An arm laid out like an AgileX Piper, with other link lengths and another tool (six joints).
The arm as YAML. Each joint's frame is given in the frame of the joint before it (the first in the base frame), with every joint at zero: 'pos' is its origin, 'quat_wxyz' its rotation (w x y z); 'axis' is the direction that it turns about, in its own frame. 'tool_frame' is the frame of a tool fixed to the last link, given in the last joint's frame.
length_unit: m
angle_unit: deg
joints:
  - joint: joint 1
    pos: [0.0, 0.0, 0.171]
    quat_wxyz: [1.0, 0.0, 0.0, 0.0]
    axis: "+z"
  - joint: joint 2
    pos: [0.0, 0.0, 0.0]
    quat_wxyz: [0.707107, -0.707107, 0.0, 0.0]
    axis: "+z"
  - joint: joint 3
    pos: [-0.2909, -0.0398, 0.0]
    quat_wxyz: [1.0, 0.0, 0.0, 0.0]
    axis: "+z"
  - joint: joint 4
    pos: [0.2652, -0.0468, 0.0]
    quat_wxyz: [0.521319, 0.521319, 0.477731, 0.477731]
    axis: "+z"
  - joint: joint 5
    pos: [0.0, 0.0, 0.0]
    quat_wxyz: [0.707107, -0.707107, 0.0, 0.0]
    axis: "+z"
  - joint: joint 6
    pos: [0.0, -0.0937, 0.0]
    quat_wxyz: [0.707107, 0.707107, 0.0, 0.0]
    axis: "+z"
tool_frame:
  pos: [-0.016, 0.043, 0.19]
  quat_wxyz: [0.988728, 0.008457, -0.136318, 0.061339]
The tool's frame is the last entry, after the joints.
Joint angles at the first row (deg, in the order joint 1, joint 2, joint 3, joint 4, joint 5, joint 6):
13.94, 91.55, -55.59, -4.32, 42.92, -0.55
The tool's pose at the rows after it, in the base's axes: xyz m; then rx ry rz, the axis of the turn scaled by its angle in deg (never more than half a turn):
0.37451 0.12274 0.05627 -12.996 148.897 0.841
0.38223 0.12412 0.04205 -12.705 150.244 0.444
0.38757 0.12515 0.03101 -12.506 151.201 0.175
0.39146 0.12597 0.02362 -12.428 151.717 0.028
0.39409 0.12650 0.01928 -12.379 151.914 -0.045
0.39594 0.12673 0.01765 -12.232 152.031 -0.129
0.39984 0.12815 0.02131 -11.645 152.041 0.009
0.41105 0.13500 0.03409 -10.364 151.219 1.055
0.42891 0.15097 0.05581 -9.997 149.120 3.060
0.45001 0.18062 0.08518 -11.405 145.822 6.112
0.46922 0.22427 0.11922 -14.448 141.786 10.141
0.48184 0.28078 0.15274 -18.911 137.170 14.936
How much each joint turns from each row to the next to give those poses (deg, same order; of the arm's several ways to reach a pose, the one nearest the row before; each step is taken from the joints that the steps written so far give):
0.00, 4.52, -2.38, -0.15, -0.55, 0.61
0.00, 3.66, -1.89, -0.17, -0.40, 0.50
0.00, 2.68, -1.37, -0.10, -0.35, 0.33
0.00, 1.78, -0.92, -0.06, -0.34, 0.18
0.00, 1.04, -0.52, -0.07, -0.32, 0.12
0.00, 0.54, -0.44, -0.05, 0.02, 0.16
0.00, 0.24, -1.24, 0.25, 0.94, 0.18
0.17, 0.11, -2.88, 1.02, 1.73, 0.16
0.88, 0.24, -4.58, 1.36, 2.01, -0.11
2.16, 0.78, -6.37, 1.50, 2.10, -0.31
3.37, 1.70, -8.02, 1.57, 2.20, -0.43
4.43, 2.82, -9.00, 1.49, 1.65, -0.51

